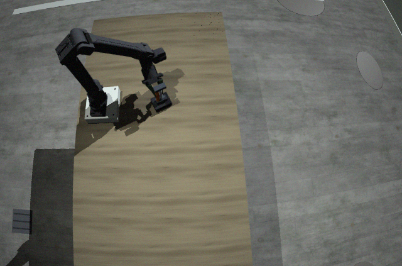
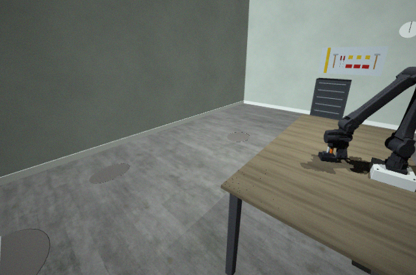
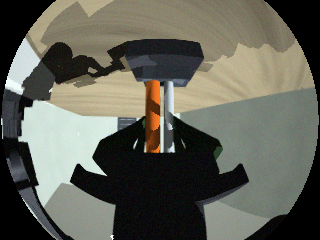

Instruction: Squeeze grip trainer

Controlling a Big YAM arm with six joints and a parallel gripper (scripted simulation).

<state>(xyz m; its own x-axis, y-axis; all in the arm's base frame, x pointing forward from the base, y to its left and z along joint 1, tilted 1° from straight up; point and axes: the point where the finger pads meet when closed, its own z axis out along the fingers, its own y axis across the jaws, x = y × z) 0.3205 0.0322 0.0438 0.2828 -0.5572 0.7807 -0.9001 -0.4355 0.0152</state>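
Now: hand 1 cm short of the thin bar.
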